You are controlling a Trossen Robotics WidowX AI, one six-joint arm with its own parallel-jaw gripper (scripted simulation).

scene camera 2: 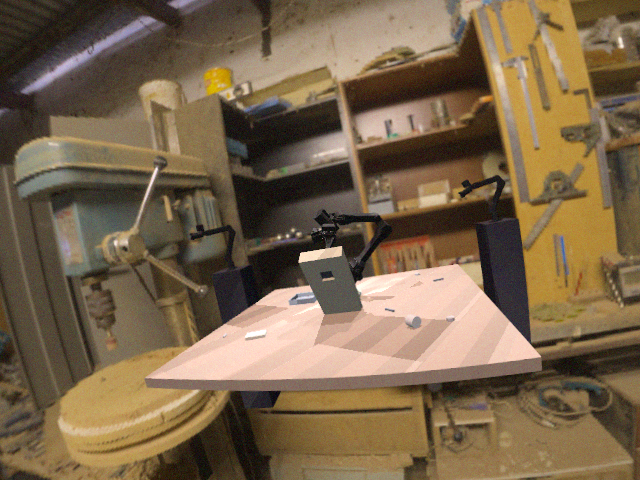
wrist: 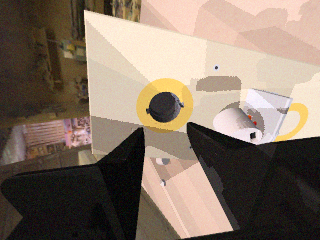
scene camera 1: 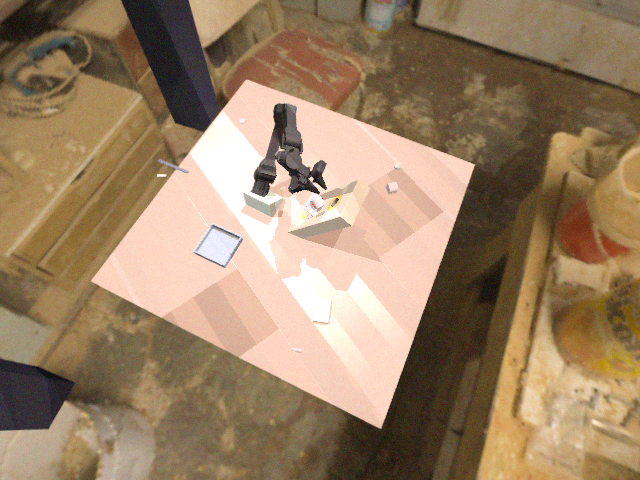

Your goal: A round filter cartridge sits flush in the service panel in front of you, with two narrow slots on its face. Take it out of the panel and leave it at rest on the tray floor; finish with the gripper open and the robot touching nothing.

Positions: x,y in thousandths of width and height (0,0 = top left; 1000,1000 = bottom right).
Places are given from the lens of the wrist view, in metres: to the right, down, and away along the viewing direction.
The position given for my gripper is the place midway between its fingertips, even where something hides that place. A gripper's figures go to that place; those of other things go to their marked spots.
my gripper (wrist: 517,540): 0.01, 0.01, 0.11
white round cartridge (wrist: 730,510): 0.09, 0.00, 0.15
beige service panel (wrist: 436,315): -0.03, -0.06, 0.15
